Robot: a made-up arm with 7 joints.
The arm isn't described. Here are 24 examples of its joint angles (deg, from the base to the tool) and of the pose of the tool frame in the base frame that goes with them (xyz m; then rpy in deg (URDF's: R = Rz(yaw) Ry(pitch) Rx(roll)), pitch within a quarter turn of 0, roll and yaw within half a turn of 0).
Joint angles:
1: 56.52 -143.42 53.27 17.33 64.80 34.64 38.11
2: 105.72 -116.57 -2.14 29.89 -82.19 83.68 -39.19
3: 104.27 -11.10 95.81 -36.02 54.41 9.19 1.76
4: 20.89 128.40 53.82 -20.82 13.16 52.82 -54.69
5: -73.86 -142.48 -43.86 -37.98 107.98 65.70 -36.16
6: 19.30 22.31 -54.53 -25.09 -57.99 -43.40 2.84
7: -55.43 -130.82 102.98 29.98 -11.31 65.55 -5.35
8: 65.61 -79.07 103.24 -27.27 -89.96 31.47 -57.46
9: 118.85 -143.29 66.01 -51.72 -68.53 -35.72 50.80
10: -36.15 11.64 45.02 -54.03 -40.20 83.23 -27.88
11: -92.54 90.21 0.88 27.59 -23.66 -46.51 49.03
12: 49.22 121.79 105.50 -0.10 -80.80 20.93 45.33
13: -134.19 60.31 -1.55 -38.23 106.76 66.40 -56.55
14: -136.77 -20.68 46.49 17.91 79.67 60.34 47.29
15: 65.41 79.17 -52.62 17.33 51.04 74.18 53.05
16: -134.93 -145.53 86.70 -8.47 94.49 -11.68 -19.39
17: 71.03 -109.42 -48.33 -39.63 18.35 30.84 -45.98
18: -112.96 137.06 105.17 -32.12 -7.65 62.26 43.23
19: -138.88 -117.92 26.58 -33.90 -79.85 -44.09 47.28
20: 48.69 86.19 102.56 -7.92 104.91 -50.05 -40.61
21: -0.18 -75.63 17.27 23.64 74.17 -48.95 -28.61
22: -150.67 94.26 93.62 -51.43 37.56 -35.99 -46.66
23: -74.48 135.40 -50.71 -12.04 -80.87 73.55 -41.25
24: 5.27 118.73 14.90 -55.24 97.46 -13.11 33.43
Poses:
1: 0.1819 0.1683 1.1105 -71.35 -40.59 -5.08
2: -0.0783 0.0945 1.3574 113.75 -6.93 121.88
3: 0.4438 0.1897 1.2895 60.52 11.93 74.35
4: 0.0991 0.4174 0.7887 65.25 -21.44 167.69
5: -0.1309 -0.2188 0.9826 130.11 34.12 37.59
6: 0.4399 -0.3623 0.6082 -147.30 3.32 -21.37
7: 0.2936 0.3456 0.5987 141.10 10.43 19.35
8: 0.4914 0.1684 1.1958 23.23 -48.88 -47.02
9: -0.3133 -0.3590 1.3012 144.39 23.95 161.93
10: 0.1959 0.0981 0.2399 -45.46 33.67 45.21
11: 0.6670 -0.0121 0.3662 35.22 1.99 -23.23
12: -0.1865 0.3842 1.4163 163.01 -7.21 31.62
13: 0.4907 -0.1859 0.7424 163.29 -32.63 -161.06
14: 0.1459 -0.3098 0.6378 146.19 -28.18 -101.39
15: 0.2058 0.1609 0.7632 175.07 -38.22 -81.50
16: 0.0855 -0.2869 0.2517 -163.06 -30.20 87.64
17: -0.1748 -0.0305 0.7241 -114.95 -61.80 117.66
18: -0.4284 -0.1008 0.5633 -137.27 73.32 175.34
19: -0.4756 -0.2869 0.7131 96.77 3.37 119.37
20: -0.3694 0.5611 0.8643 -171.96 32.37 -52.10
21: -0.1774 0.5566 0.8175 -27.23 -20.97 -2.47
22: -0.1692 -0.8130 1.1398 -10.52 4.74 130.08
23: 0.3079 -0.4939 0.6223 -31.27 -32.58 -73.45
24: 0.0696 0.3542 0.6237 176.04 -32.13 138.42
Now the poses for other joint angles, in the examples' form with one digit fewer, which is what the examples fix.
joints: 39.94 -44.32 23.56 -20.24 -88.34 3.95 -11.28
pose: 0.012 0.099 1.194 -160.3 -45.7 -112.5
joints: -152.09 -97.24 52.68 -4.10 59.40 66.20 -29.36
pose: -0.027 -0.412 0.685 77.9 21.6 12.9
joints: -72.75 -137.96 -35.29 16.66 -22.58 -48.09 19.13
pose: -0.202 -0.654 0.837 35.3 -7.4 -154.5
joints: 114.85 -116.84 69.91 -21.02 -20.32 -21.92 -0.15
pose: 0.111 -0.461 1.409 93.6 -17.5 -91.1
